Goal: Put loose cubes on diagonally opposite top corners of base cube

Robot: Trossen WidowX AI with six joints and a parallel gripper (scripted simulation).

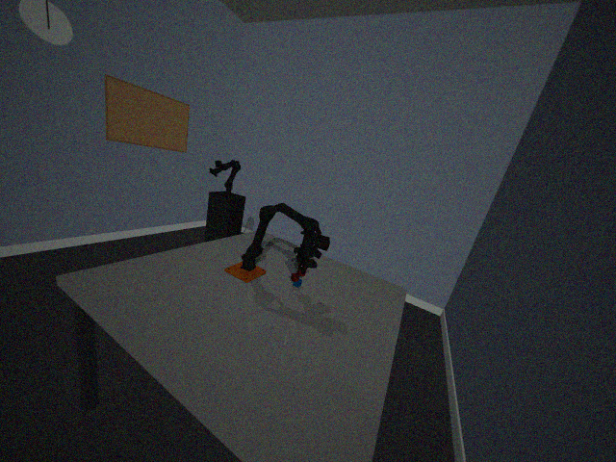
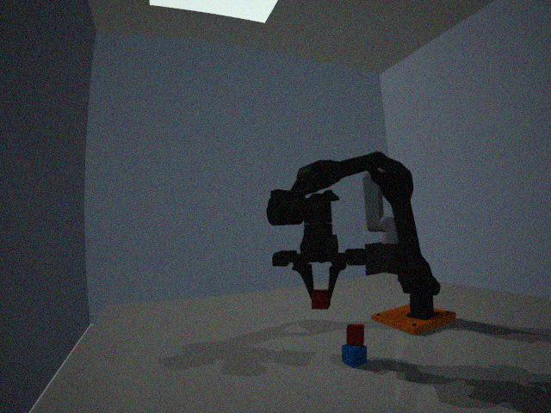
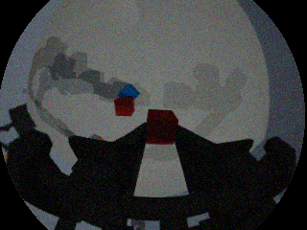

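The red cube lies 4 cm behind my gripper tip, 6 cm to the left of it and 7 cm below it. Round my gripper tip: blue base cube (2 cm behind, 7 cm to the left, 11 cm below).
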